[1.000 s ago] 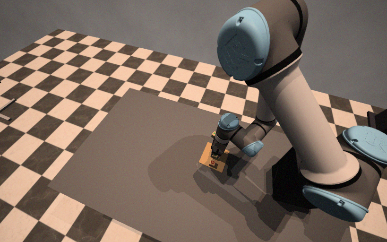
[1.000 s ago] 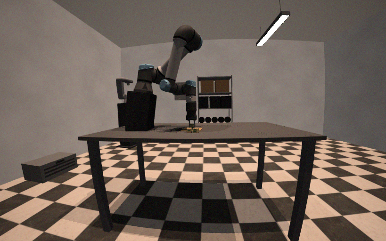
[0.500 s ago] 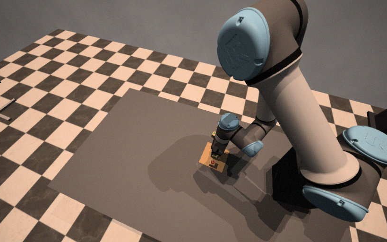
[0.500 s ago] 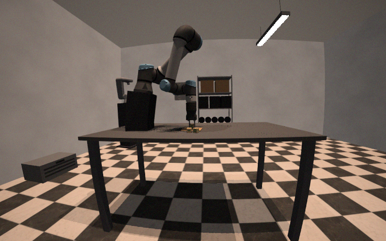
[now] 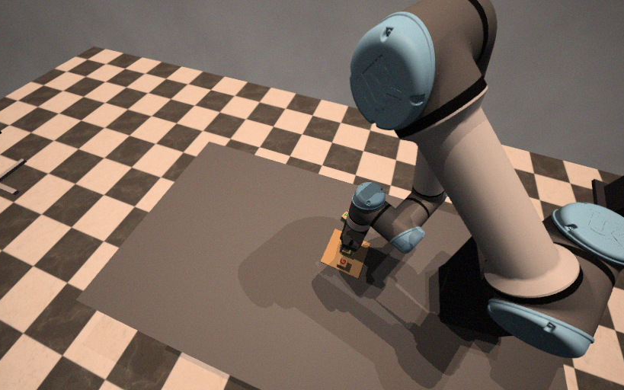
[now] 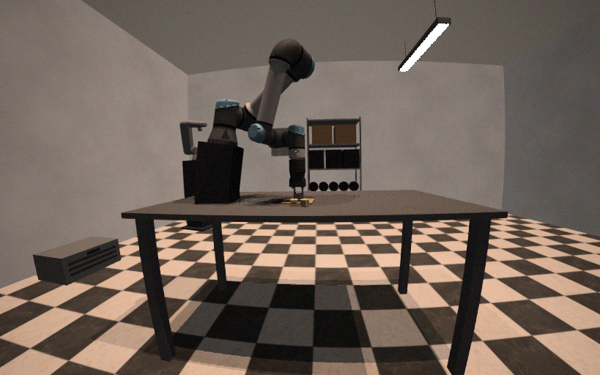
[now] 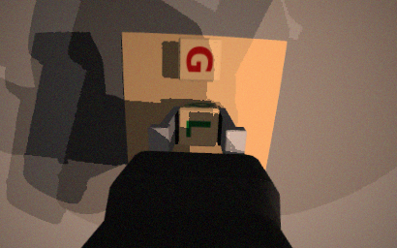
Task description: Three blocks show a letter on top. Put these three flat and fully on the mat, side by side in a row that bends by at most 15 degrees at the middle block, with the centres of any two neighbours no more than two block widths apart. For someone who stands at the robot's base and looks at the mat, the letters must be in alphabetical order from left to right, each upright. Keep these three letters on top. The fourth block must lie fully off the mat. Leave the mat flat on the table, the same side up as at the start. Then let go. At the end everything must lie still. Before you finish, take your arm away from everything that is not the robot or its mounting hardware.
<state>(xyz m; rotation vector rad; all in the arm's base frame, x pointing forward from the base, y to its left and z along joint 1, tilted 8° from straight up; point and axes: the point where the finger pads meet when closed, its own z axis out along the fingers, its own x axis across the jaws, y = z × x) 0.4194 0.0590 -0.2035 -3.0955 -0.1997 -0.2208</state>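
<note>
My gripper is now 2 cm above the orange mat.
</note>
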